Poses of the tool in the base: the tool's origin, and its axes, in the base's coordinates. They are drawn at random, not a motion.
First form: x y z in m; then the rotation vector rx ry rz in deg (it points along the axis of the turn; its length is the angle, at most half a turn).
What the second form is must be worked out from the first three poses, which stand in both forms.
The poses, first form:
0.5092 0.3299 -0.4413 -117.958 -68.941 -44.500
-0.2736 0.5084 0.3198 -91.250 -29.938 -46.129
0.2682 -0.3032 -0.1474 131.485 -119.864 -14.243
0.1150 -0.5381 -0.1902 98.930 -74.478 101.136
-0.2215 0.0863 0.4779 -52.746 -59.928 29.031
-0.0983 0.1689 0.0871 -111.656 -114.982 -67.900
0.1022 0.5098 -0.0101 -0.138 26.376 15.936
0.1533 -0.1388 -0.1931 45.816 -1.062 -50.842
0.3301 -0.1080 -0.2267 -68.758 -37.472 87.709
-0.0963 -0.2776 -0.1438 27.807 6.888 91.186
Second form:
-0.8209 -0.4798 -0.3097 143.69 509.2 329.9 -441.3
-0.8565 -0.2810 -0.4330 106.54 -273.6 508.4 319.8
0.7367 -0.6715 -0.0798 178.49 268.2 -303.2 -147.4
0.6188 -0.4658 0.6326 159.88 115.0 -538.1 -190.2
-0.6209 -0.7055 0.3417 84.95 -221.5 86.3 477.9
-0.6415 -0.6606 -0.3901 174.06 -98.3 168.9 87.1
-0.0045 0.8559 0.5171 30.82 102.2 509.8 -10.1
0.6694 -0.0155 -0.7428 68.45 153.3 -138.8 -193.1
-0.5848 -0.3187 0.7460 117.58 330.1 -108.0 -226.7
0.2909 0.0721 0.9540 95.58 -96.3 -277.6 -143.8

